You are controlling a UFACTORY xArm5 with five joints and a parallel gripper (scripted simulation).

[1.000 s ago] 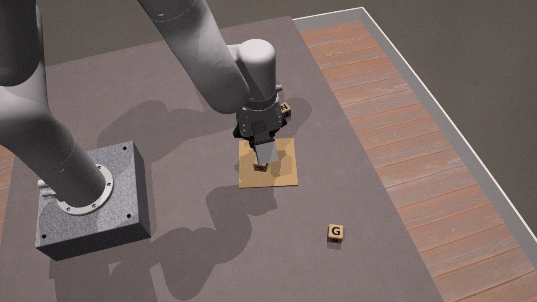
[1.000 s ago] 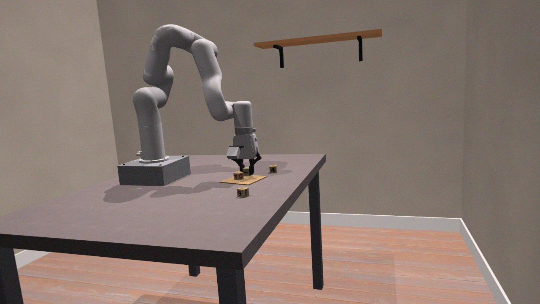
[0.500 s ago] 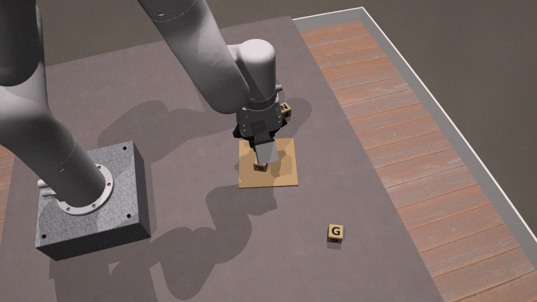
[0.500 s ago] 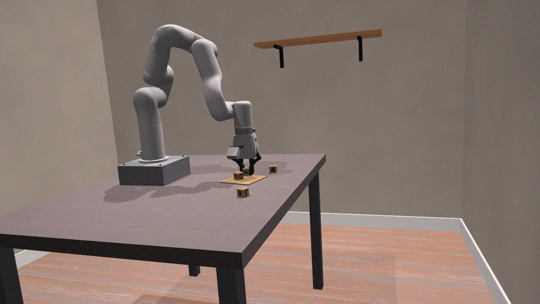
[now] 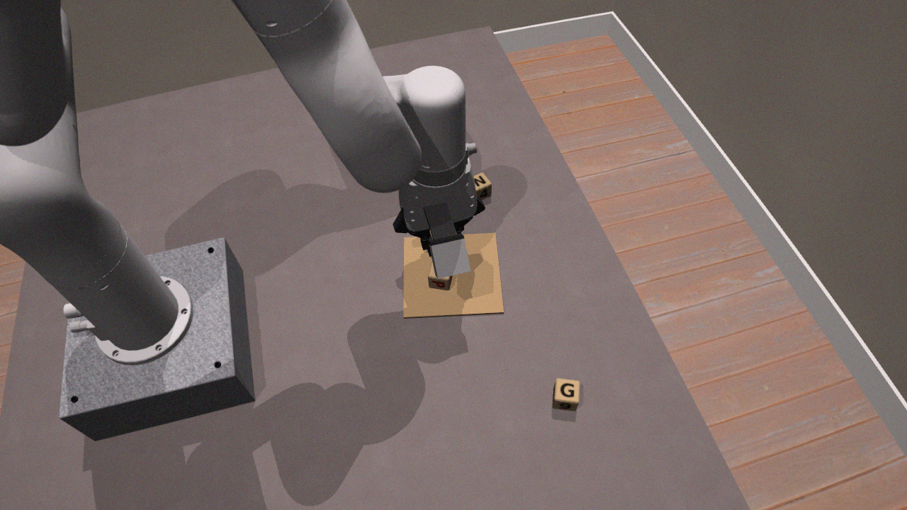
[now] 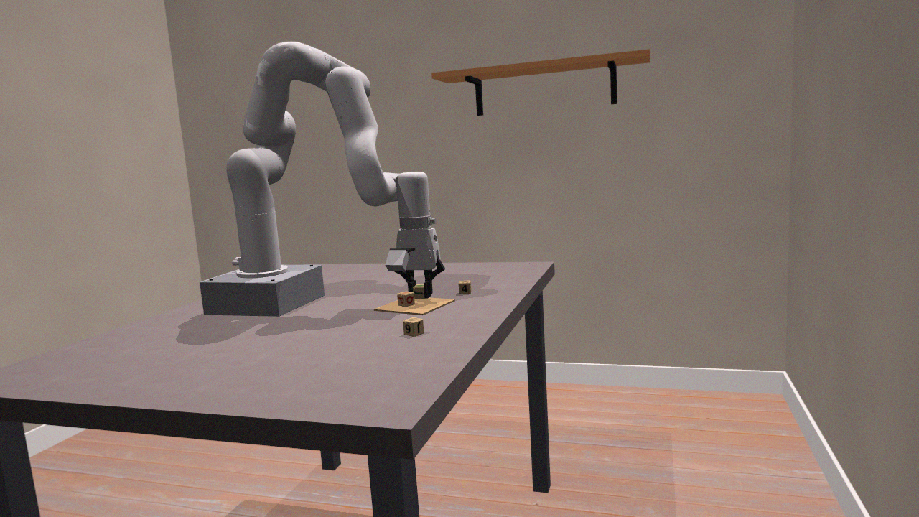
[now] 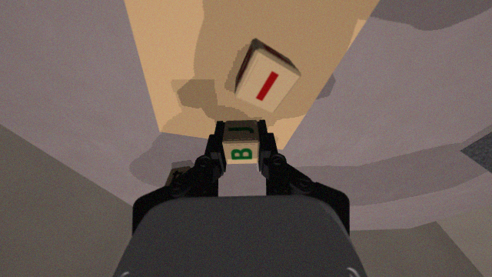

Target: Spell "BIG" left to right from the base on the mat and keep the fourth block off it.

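My hand is 1 cm above the B block. Also, from my hand: tan mat: 1 cm ahead, 5 cm to the right, 3 cm below; then G block: 12 cm ahead, 26 cm to the right, 2 cm below.
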